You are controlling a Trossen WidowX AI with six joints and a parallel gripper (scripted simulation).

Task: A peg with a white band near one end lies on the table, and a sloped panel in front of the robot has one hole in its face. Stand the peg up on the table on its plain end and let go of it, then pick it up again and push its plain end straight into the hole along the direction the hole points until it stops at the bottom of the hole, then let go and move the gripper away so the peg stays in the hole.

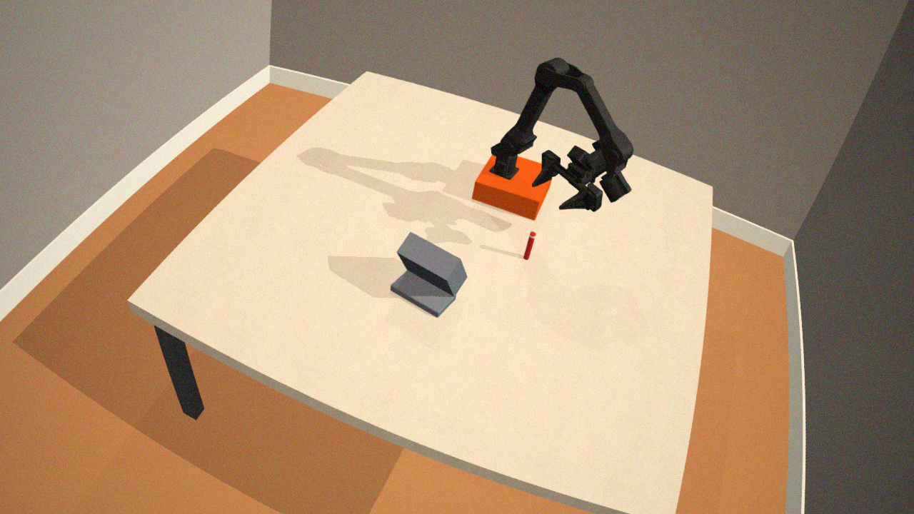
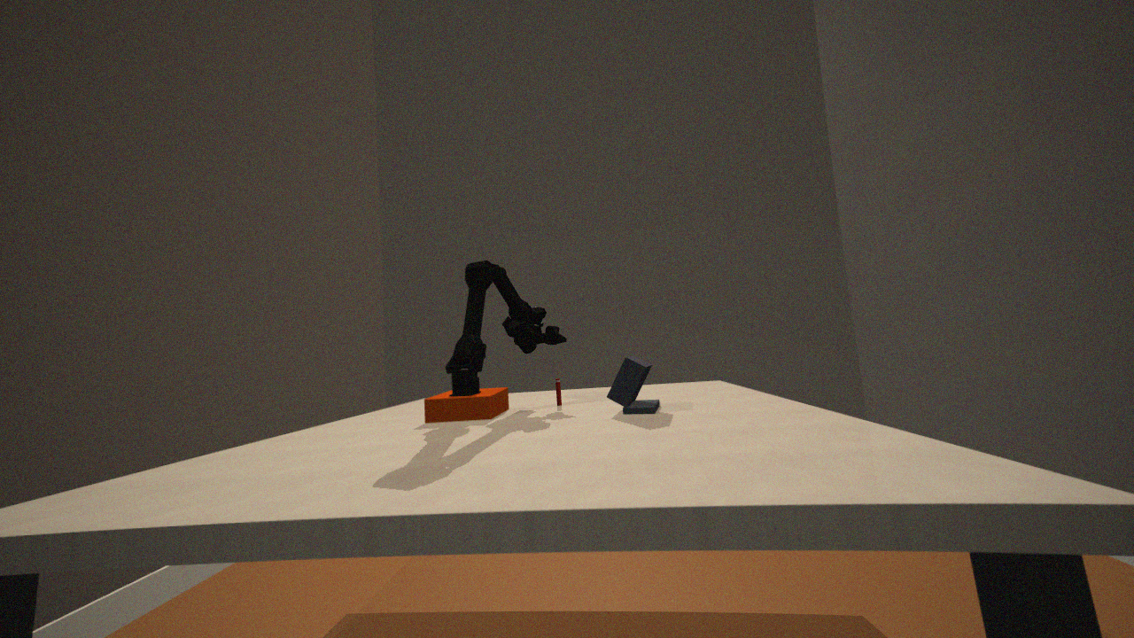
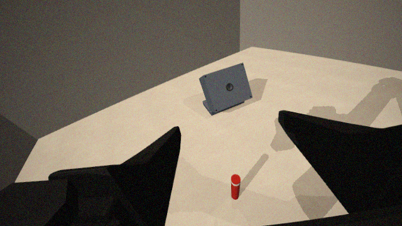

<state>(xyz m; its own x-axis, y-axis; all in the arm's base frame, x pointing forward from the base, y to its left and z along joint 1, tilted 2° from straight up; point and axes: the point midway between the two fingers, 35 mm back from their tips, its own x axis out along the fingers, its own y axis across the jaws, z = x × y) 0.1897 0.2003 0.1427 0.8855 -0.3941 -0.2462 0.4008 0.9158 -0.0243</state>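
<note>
Now: the red peg 14 cm below my gripper tip and 1 cm to the right of it. From my gripper tip the other things lie so: flat foot (25 cm ahead, 19 cm below, 15 cm to the right); grey sloped panel (23 cm ahead, 15 cm to the right, 12 cm below).
</note>
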